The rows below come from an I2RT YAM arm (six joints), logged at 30 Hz.
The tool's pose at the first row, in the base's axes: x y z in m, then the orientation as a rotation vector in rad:
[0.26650, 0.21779, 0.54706, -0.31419, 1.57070, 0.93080]
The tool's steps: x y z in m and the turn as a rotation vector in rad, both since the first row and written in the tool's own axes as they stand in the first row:
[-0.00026, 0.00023, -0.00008, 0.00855, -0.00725, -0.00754]
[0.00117, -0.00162, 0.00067, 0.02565, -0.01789, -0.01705]
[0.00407, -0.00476, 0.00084, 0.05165, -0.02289, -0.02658]
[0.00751, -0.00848, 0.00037, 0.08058, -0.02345, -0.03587]
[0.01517, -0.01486, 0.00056, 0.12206, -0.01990, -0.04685]
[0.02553, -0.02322, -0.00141, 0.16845, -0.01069, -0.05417]
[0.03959, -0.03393, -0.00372, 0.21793, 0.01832, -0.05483]
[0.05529, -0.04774, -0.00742, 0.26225, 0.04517, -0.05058]
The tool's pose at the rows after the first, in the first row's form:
[0.26635, 0.21780, 0.54738, -0.31020, 1.56550, 0.91825]
[0.26777, 0.21758, 0.54539, -0.29998, 1.56014, 0.89736]
[0.26928, 0.21655, 0.54152, -0.28639, 1.56342, 0.86908]
[0.27060, 0.21486, 0.53691, -0.27280, 1.57174, 0.83843]
[0.27314, 0.21320, 0.52741, -0.25370, 1.58782, 0.79598]
[0.27482, 0.20955, 0.51457, -0.23113, 1.61137, 0.75180]
[0.27693, 0.20525, 0.49740, -0.21092, 1.65541, 0.70858]
[0.27973, 0.19848, 0.47747, -0.18931, 1.69649, 0.67281]

